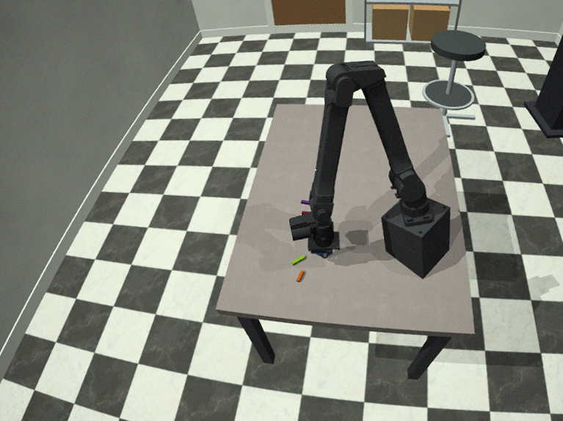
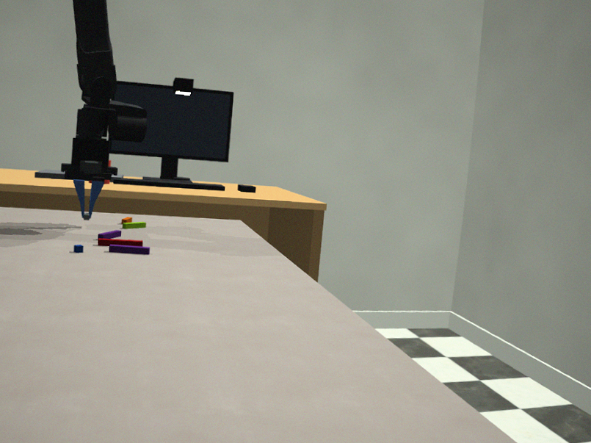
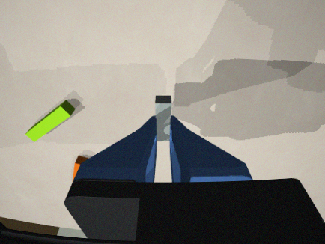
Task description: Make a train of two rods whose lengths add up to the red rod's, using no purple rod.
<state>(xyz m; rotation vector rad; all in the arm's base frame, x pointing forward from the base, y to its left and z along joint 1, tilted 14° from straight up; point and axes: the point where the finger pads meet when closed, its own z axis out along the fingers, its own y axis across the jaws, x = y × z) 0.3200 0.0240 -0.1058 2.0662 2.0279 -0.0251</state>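
The grey rod is 1 cm to the right of my hand. The rest, counted from my hand: lime rod (9 cm ahead, 2 cm below); then orange rod (9 cm ahead, 7 cm to the left, 2 cm below); then purple rod (12 cm to the right, 3 cm ahead, 2 cm below).
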